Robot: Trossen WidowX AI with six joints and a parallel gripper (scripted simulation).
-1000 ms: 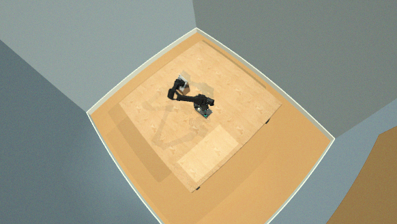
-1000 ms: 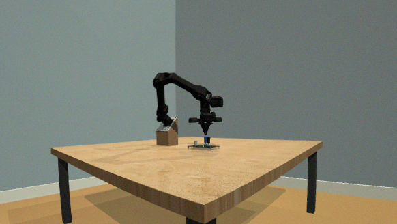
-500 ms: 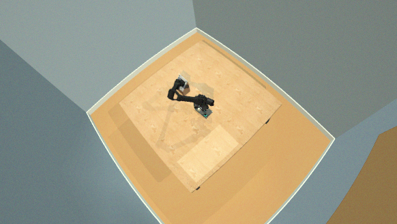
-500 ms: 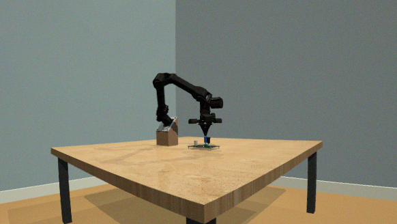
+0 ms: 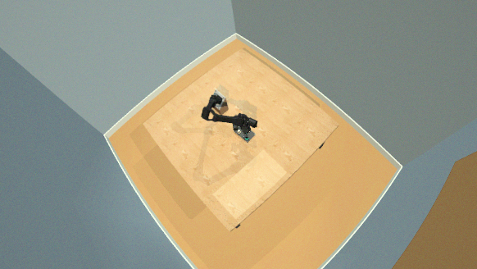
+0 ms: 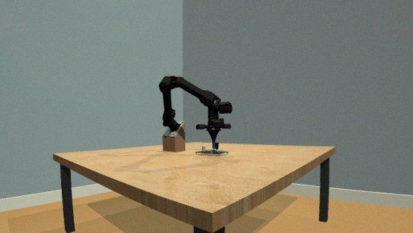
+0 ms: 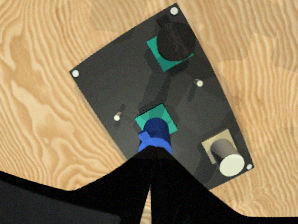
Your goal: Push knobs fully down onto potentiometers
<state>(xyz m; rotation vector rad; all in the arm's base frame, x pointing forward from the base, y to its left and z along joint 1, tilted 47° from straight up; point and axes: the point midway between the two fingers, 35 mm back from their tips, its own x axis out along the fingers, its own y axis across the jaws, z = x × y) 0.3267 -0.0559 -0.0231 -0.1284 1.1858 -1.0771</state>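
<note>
My gripper tip is 50 mm short of the black knob, 30 mm to the left of it and 10 mm above it. From my gripper tip the other things lie so: green potentiometer: 50 mm ahead, 30 mm to the right, 30 mm below; then blue knob: 20 mm below.
</note>
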